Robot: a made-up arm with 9 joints.
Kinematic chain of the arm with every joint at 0, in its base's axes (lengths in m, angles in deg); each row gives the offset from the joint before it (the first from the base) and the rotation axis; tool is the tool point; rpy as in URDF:
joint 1: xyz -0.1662 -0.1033 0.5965 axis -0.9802 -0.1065 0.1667
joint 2: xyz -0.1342 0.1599 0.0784 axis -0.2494 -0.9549 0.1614
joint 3: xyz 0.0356 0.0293 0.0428 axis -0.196 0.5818 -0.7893
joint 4: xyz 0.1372 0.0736 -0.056 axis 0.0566 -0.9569 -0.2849
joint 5: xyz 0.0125 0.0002 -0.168 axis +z
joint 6: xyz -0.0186 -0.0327 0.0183 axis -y
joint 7: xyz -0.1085 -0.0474 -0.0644 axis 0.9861 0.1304 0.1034
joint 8: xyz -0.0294 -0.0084 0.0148 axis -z
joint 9: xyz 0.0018 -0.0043 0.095 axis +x
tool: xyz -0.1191 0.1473 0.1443 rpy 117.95 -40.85 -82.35
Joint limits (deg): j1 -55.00..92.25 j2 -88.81..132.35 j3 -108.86..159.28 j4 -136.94..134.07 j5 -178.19..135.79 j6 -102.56..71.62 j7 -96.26..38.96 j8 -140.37..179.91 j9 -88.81..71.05
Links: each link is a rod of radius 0.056 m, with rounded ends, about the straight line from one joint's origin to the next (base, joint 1, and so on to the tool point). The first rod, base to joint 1, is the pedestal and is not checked.
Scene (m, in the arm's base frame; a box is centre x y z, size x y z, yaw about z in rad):
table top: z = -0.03
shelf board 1: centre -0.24 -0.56 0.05 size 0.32 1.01 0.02 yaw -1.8
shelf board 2: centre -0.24 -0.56 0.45 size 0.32 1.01 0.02 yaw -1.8
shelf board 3: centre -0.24 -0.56 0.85 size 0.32 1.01 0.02 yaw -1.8
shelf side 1: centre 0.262 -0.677 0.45 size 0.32 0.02 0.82 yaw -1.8
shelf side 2: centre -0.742 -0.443 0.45 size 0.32 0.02 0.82 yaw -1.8
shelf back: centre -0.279 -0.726 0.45 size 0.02 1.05 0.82 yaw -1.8
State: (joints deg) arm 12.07 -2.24 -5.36 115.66 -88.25 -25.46 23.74 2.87 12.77
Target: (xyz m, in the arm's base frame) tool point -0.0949 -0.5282 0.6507
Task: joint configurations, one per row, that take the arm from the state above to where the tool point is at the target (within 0.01 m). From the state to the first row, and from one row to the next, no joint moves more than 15 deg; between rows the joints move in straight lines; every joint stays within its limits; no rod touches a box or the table.
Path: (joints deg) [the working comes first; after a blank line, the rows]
Joints at the target: 92.25 -15.22 56.72 134.07 -47.64 20.94 38.96 -13.93 60.30
Straight joint move there: touches shelf board 2.

1: 24.80 1.79 2.59 118.73 -76.64 -20.67 23.66 -3.86 22.48
2: 37.53 5.81 10.54 121.80 -65.03 -15.88 23.57 -10.58 32.20
3: 50.26 9.84 18.49 124.86 -53.43 -11.09 23.49 -17.31 41.91
4: 62.99 13.87 26.44 127.93 -41.82 -6.30 23.41 -24.03 51.62
5: 75.72 17.89 34.40 131.00 -30.21 -1.51 23.32 -30.76 61.34
6: 88.45 21.92 42.35 134.07 -18.60 3.27 23.24 -37.48 71.05
7: 89.71 9.54 47.14 134.07 -28.28 9.16 28.48 -29.63 67.47
8: 90.98 -2.84 51.93 134.07 -37.96 15.05 33.72 -21.78 63.88
9: 92.25 -15.22 56.72 134.07 -47.64 20.94 38.96 -13.93 60.30

